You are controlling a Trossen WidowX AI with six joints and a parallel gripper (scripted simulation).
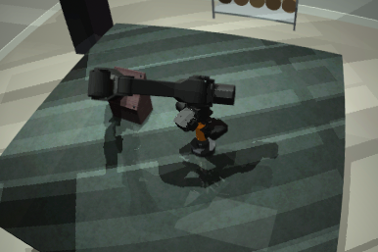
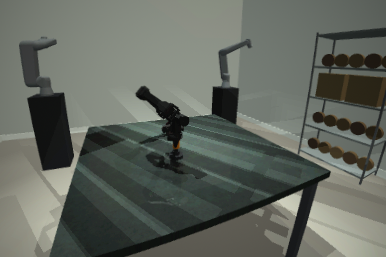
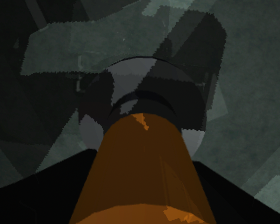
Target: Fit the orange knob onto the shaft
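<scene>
My gripper tip is now 4 cm above the round pedestal. Also, from my gripper tip: orange knob (2 cm above).
</scene>
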